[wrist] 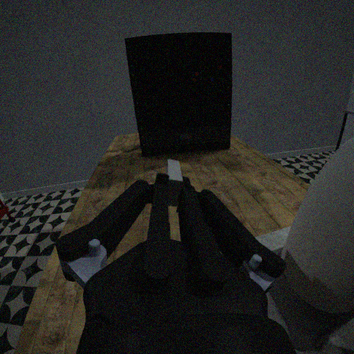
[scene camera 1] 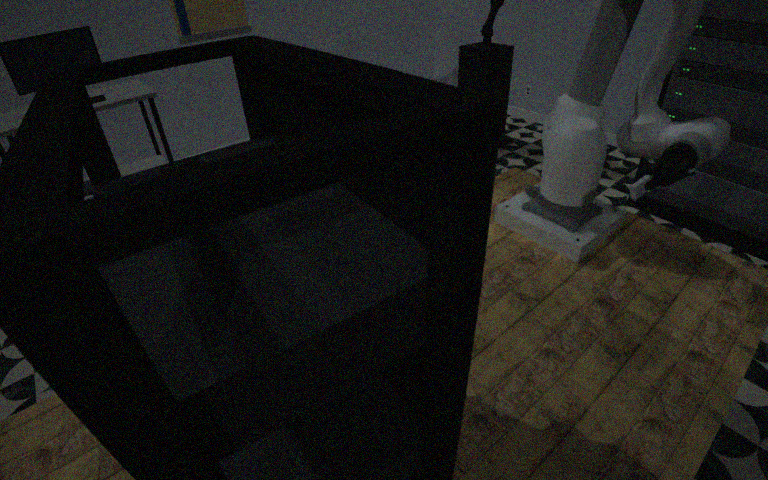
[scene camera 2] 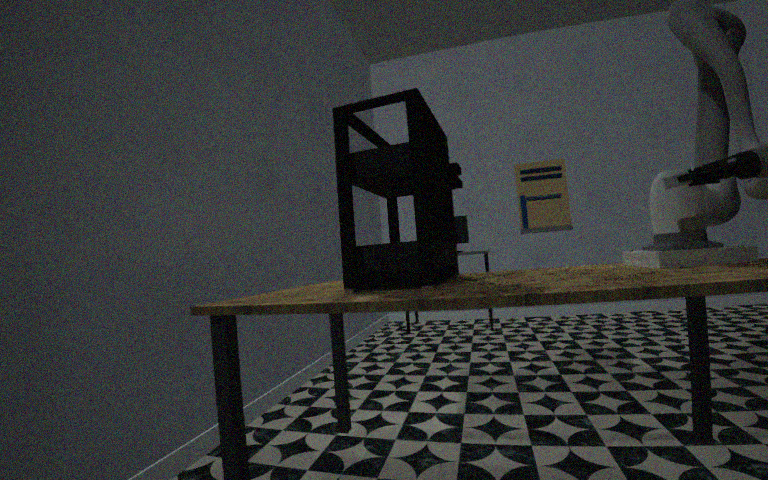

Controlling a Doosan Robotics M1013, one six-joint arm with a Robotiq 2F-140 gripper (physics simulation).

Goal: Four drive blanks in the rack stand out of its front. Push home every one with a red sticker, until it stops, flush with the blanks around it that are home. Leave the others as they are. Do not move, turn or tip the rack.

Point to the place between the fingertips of my gripper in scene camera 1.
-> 633, 192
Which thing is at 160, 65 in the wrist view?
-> A black rack.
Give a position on a black rack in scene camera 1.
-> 308, 297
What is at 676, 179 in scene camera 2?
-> My gripper.
